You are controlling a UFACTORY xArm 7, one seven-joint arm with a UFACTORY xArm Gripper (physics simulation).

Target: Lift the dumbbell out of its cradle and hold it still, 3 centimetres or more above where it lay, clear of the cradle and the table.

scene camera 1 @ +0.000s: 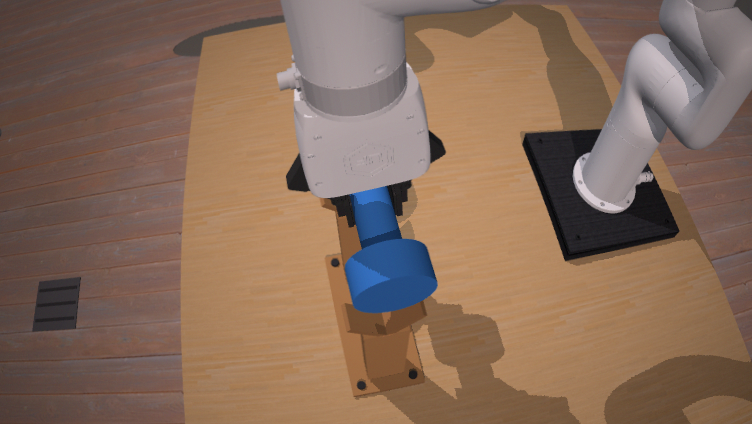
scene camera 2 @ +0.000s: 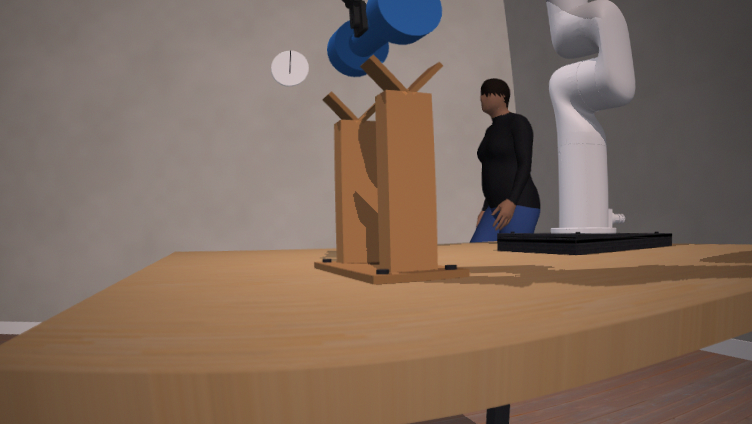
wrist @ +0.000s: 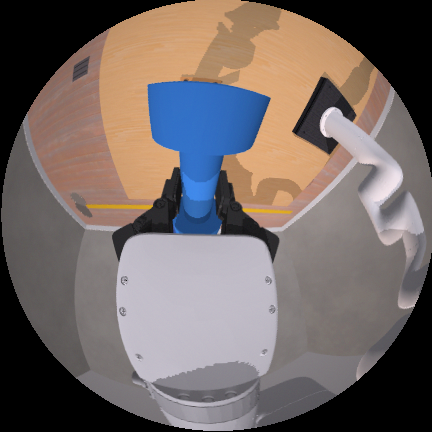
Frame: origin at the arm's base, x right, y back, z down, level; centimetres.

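Where they show: gripper, between the fingertips: (scene camera 1: 372,209) (wrist: 199,178); arm's base, origin of its link: (scene camera 1: 603,183) (scene camera 2: 583,233) (wrist: 330,121).
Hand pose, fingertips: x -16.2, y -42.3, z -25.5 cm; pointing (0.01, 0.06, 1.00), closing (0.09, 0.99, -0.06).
Each offset is from my fingertips to the centre of the thing. Level surfaces: height alone.
The blue dumbbell {dx -0.1, dy +0.0, dz -0.6 cm} (scene camera 1: 392,279) (scene camera 2: 411,15) (wrist: 207,117) is in the air above the brown wooden cradle {dx -0.4, dy -0.6, dz +17.2 cm} (scene camera 1: 387,352) (scene camera 2: 409,184). In scene camera 2 both heads show a gap above the V-shaped rests, and the top of the near head is cut off by the frame. My gripper (scene camera 1: 374,213) (wrist: 199,178) is shut on the dumbbell's handle, with one black finger on each side of it. In scene camera 2 a finger shows against the handle between the heads. The cradle stands upright on the table {dz +28.3 cm} (scene camera 1: 252,316) (scene camera 2: 210,316), mostly hidden by the dumbbell in the wrist view.
A second white arm (scene camera 1: 621,163) (scene camera 2: 583,179) (wrist: 350,135) stands on a black base plate (scene camera 1: 626,231) (scene camera 2: 626,243) (wrist: 312,110) to the right of the cradle. A person in black (scene camera 2: 508,158) stands beyond the table, and a round clock (scene camera 2: 289,68) hangs on the wall.
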